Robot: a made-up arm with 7 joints.
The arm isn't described. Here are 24 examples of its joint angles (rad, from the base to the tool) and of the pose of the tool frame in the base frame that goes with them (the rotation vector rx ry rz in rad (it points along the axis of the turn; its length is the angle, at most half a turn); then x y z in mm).
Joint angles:
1: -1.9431 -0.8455 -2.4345 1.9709 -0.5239 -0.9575 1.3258
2: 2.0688 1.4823 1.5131 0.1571 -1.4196 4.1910 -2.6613
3: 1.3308 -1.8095 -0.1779 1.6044 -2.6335 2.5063 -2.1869
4: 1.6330 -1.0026 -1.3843 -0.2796 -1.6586 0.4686 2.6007
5: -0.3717 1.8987 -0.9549 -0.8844 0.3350 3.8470 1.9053
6: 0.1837 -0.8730 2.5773 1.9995 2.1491 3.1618 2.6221
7: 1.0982 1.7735 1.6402 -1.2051 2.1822 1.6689 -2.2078
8: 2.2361 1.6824 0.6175 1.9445 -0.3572 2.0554 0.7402
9: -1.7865 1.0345 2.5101 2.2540 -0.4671 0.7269 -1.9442
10: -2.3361 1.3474 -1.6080 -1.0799 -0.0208 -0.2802 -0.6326
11: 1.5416 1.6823 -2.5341 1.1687 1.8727 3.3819 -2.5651
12: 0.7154 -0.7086 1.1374 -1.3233 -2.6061 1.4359 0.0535
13: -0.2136 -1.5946 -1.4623 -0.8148 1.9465 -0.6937 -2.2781
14: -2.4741 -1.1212 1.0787 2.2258 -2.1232 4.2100 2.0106
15: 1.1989 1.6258 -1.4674 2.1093 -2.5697 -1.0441 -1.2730
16: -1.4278 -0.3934 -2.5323 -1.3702 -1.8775 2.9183 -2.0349
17: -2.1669 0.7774 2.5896 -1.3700 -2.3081 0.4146 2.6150
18: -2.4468 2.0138 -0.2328 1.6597 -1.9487 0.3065 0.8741
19: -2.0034 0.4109 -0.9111 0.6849 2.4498 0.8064 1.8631
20: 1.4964 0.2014 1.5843 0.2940 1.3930 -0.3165 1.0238
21: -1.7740 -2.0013 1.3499 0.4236 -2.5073 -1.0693 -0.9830
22: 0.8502 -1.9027 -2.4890 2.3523 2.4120 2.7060 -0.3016
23: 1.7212 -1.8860 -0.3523 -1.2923 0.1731 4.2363 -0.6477
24: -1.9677 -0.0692 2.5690 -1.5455 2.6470 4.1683 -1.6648
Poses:
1: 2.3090 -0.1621 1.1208 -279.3 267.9 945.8
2: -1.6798 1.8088 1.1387 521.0 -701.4 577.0
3: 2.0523 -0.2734 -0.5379 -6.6 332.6 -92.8
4: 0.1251 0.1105 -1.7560 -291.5 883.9 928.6
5: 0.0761 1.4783 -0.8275 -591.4 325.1 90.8
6: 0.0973 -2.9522 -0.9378 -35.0 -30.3 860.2
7: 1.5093 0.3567 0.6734 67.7 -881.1 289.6
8: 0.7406 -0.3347 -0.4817 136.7 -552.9 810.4
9: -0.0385 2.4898 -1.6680 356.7 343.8 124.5
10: -1.3663 -0.5937 -0.6499 837.3 239.4 599.7
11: 2.1866 -1.3502 -1.6796 389.9 -494.0 159.5
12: 1.2803 -0.6397 1.6768 311.2 -265.6 1197.4
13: -0.0978 -2.3823 0.1053 931.1 123.6 246.9
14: -0.2687 -0.5523 -0.9820 -90.6 -534.0 446.4
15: 2.2123 0.9189 -1.5786 492.8 -577.7 609.9
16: 1.0830 -1.0731 0.2973 58.6 -500.3 666.2
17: 1.3140 0.7687 -1.3296 -443.4 348.7 1089.8
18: -1.4794 -0.6176 -0.0793 541.8 562.2 849.6
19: -0.1135 0.2417 -1.6202 -375.6 139.2 1390.6
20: 0.1422 -2.5857 1.4135 -251.8 -309.8 1425.4
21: -1.5440 0.5921 1.6688 -195.0 -958.0 99.9
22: -1.0737 -0.7446 1.9213 318.8 -98.6 509.0
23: 0.6891 2.0081 -0.9027 -131.8 721.2 554.9
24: -0.6876 0.8595 -0.6773 -529.5 -6.5 828.0
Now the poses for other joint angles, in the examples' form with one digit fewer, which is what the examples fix.
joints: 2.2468 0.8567 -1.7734 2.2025 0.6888 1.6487 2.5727
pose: 0.140 2.376 1.163 582 101 438
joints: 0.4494 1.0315 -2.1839 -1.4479 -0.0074 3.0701 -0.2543
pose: -1.537 1.281 -0.333 -356 70 808
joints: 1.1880 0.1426 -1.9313 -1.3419 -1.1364 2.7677 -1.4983
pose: -1.675 -0.774 -1.005 -158 241 845
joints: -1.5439 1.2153 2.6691 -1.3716 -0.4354 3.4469 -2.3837
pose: 0.074 -2.532 1.191 -198 317 905
